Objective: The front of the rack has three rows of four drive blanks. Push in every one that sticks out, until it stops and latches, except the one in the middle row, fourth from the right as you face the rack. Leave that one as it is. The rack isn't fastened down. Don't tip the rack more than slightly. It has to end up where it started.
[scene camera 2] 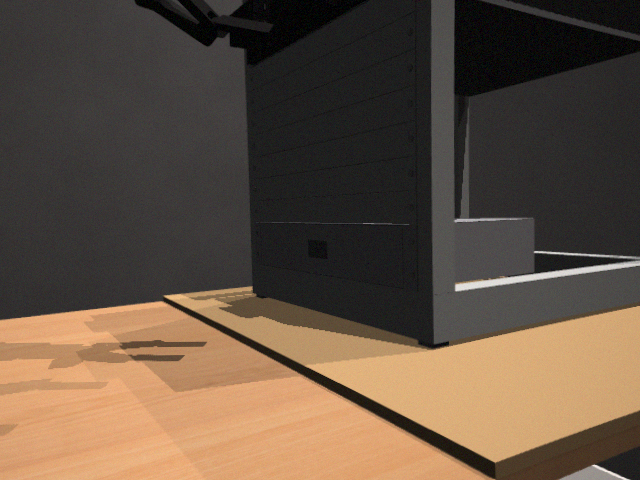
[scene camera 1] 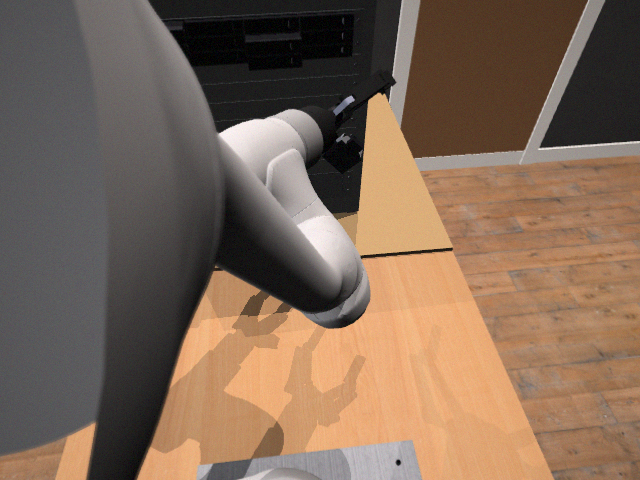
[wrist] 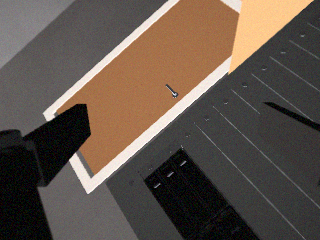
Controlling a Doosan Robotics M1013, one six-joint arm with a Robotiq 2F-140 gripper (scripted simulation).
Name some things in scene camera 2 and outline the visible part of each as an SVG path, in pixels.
The gripper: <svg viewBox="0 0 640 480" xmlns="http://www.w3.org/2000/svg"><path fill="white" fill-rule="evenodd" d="M135 0L138 6L155 11L205 46L210 46L217 37L225 38L229 32L269 39L274 31L274 24L226 15L219 17L204 0L178 0L188 11L172 0Z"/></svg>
A rack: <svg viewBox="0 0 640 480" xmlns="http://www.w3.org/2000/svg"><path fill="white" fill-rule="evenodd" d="M244 49L252 289L256 297L272 298L418 340L419 345L432 349L449 345L448 341L640 302L640 257L535 251L534 272L534 218L469 218L469 97L639 52L640 0L366 0L255 65L247 64L247 49Z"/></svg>
